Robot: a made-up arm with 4 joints. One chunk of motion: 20 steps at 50 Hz.
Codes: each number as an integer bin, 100 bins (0 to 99) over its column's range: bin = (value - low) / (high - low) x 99, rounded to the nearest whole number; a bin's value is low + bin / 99 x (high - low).
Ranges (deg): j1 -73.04..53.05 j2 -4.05..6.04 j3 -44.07..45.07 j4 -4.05..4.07
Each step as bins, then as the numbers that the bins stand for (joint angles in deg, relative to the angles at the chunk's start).
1 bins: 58 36 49 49
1 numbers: 0.83 -0.38 0.05 -0.03
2 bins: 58 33 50 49
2 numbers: 0.83 -0.69 0.95 -0.03
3 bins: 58 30 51 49
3 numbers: 0.83 -0.99 1.85 -0.03
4 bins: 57 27 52 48
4 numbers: -0.44 -1.30 2.75 -0.11
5 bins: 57 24 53 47
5 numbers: -0.44 -1.60 3.65 -0.20
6 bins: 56 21 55 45
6 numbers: -1.72 -1.91 5.45 -0.36
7 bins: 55 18 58 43
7 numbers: -2.99 -2.22 8.15 -0.52
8 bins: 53 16 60 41
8 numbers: -5.54 -2.42 9.95 -0.69
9 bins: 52 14 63 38
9 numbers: -6.81 -2.62 12.66 -0.93
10 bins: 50 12 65 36
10 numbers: -9.36 -2.83 14.46 -1.10
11 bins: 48 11 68 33
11 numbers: -11.91 -2.93 17.16 -1.34
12 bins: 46 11 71 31
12 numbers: -14.45 -2.93 19.86 -1.51
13 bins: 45 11 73 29
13 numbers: -15.73 -2.93 21.66 -1.67
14 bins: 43 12 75 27
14 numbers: -18.27 -2.83 23.46 -1.84
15 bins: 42 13 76 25
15 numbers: -19.55 -2.73 24.36 -2.00
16 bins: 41 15 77 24
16 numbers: -20.82 -2.52 25.26 -2.08
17 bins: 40 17 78 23
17 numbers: -22.09 -2.32 26.16 -2.16
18 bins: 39 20 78 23
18 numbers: -23.37 -2.01 26.16 -2.16
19 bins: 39 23 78 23
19 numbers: -23.37 -1.71 26.16 -2.16
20 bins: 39 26 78 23
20 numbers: -23.37 -1.40 26.16 -2.16
